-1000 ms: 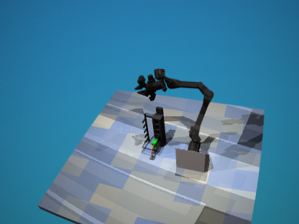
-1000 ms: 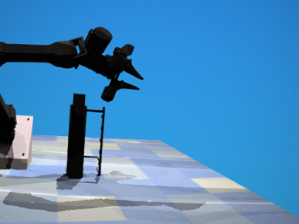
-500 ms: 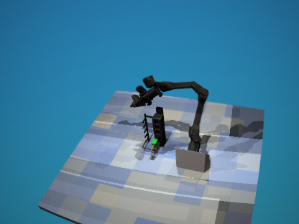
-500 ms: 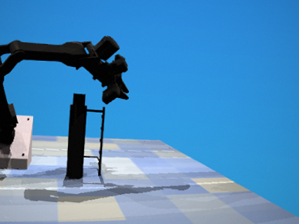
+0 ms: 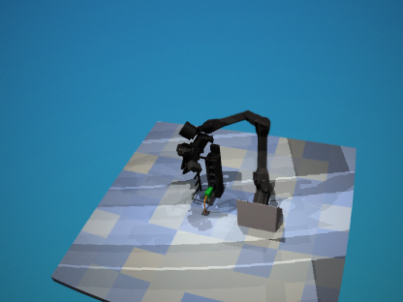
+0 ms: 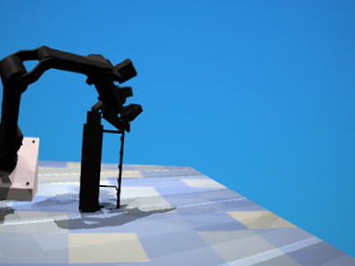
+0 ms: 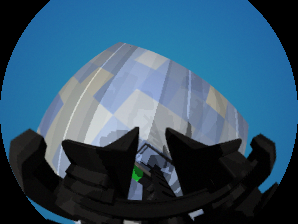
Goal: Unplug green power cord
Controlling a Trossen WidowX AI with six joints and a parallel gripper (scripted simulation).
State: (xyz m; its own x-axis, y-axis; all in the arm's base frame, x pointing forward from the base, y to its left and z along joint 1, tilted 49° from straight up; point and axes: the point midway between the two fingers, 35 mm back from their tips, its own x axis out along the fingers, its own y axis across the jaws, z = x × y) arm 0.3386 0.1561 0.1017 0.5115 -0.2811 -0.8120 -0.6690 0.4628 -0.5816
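The green plug is 100 mm behind my gripper tip, 60 mm to the right of it and 130 mm below it.
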